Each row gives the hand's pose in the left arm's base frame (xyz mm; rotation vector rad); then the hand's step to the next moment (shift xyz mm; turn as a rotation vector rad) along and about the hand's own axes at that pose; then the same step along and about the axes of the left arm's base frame.
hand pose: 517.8 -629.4 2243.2 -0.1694 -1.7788 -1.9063
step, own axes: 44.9 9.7 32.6 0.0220 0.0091 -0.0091
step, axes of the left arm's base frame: -42.4 18.4 32.2 -0.0124 -0.0150 0.0165
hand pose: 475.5 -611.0 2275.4 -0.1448 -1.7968 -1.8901
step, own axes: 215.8 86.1 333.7 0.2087 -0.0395 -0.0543
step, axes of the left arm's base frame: -238.4 256.9 206.2 -0.1813 -0.1141 0.0465
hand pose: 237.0 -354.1 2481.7 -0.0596 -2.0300 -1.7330
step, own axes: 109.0 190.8 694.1 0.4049 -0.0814 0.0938
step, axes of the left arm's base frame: -255.4 664.7 151.5 -0.4168 -0.0344 0.0671
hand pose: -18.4 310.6 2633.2 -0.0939 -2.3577 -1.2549
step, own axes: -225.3 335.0 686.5 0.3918 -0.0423 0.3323
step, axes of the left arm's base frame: 38.8 778.0 -165.6 -0.4822 0.1810 -0.0218
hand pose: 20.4 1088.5 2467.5 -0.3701 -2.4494 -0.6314
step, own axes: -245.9 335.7 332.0 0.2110 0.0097 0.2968
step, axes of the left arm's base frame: 172.8 426.9 -267.1 -0.3016 0.1856 -0.0853
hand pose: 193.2 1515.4 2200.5 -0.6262 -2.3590 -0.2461
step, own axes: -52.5 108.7 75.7 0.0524 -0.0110 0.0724
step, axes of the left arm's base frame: 45.9 99.9 -90.6 -0.0809 0.0340 -0.0203
